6 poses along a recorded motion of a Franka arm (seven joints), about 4.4 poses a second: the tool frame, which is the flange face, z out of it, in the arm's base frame.
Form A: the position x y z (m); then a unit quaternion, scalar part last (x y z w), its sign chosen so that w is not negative.
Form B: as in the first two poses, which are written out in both.
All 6 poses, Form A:
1: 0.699, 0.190, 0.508, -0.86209, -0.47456, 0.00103, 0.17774
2: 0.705, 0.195, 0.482, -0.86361, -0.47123, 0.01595, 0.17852
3: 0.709, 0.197, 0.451, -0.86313, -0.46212, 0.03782, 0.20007
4: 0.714, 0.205, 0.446, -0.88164, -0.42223, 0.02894, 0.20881
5: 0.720, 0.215, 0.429, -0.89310, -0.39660, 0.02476, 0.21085
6: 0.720, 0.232, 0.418, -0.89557, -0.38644, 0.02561, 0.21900
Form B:
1: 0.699, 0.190, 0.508, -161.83, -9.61, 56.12
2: 0.705, 0.195, 0.482, -160.94, -8.09, 55.88
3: 0.709, 0.197, 0.451, -157.48, -6.87, 54.96
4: 0.714, 0.205, 0.446, -156.69, -7.20, 49.69
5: 0.720, 0.215, 0.429, -156.47, -7.07, 46.42
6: 0.720, 0.232, 0.418, -155.47, -7.09, 45.14
